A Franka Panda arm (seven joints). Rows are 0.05 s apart.
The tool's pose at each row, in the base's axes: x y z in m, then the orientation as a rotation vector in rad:
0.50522 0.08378 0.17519 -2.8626 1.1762 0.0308
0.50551 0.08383 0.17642 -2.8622 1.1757 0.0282
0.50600 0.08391 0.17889 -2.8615 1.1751 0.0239
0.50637 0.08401 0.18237 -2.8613 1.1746 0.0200
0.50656 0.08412 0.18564 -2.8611 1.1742 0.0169
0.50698 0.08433 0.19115 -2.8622 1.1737 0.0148
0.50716 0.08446 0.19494 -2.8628 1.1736 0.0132
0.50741 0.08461 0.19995 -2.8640 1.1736 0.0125
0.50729 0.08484 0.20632 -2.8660 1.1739 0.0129
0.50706 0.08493 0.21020 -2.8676 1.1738 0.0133
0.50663 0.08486 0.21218 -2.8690 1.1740 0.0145
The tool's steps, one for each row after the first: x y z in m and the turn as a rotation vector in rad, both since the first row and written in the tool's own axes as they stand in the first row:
0.00013 -0.00028 -0.00123 0.0012 0.0013 -0.0002
0.00033 -0.00077 -0.00369 0.0031 0.0035 -0.0005
0.00040 -0.00123 -0.00716 0.0044 0.0057 -0.0008
0.00034 -0.00156 -0.01042 0.0055 0.0074 -0.0011
0.00029 -0.00220 -0.01591 0.0052 0.0090 -0.0017
0.00019 -0.00255 -0.01969 0.0051 0.0101 -0.0019
0.00008 -0.00301 -0.02469 0.0043 0.0110 -0.0022
-0.00040 -0.00331 -0.03104 0.0024 0.0115 -0.0025
-0.00076 -0.00335 -0.03491 0.0009 0.0118 -0.0029
-0.00109 -0.00307 -0.03689 -0.0006 0.0116 -0.0031

